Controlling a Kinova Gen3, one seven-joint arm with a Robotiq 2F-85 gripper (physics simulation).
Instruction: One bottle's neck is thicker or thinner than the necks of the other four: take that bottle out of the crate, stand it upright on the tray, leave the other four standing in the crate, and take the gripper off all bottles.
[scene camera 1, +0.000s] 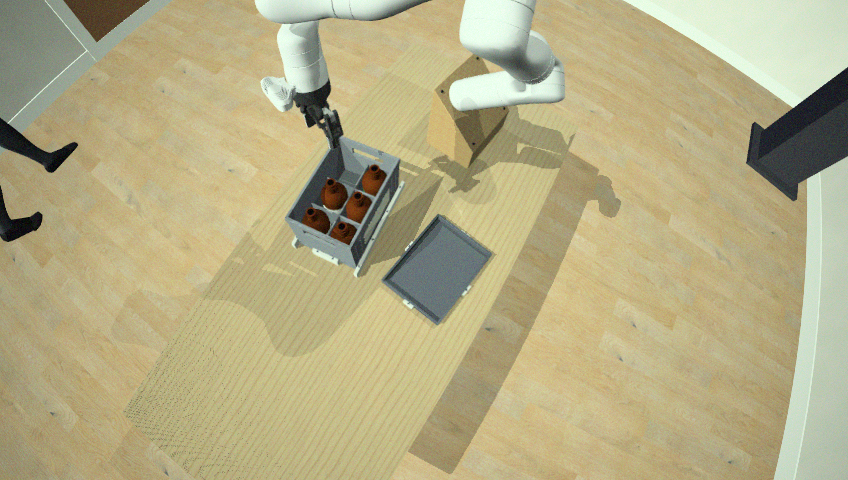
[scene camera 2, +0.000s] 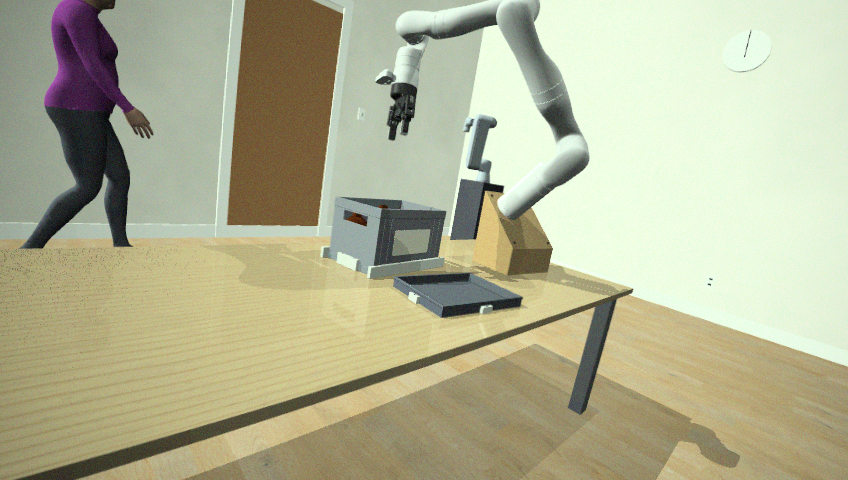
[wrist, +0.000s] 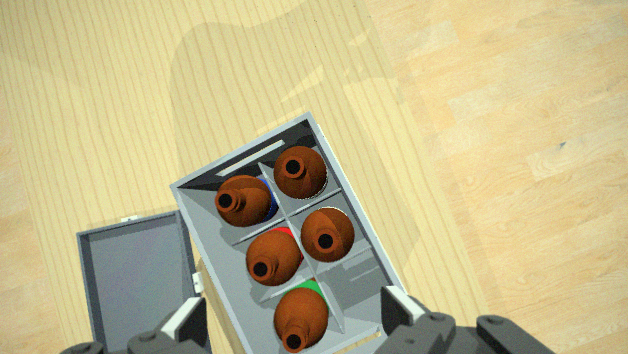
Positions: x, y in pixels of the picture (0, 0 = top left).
Labels:
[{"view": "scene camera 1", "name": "my gripper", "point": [322, 136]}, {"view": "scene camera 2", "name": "my gripper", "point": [397, 137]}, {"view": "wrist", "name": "my gripper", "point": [295, 311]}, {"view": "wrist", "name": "dark grey tray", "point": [136, 272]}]

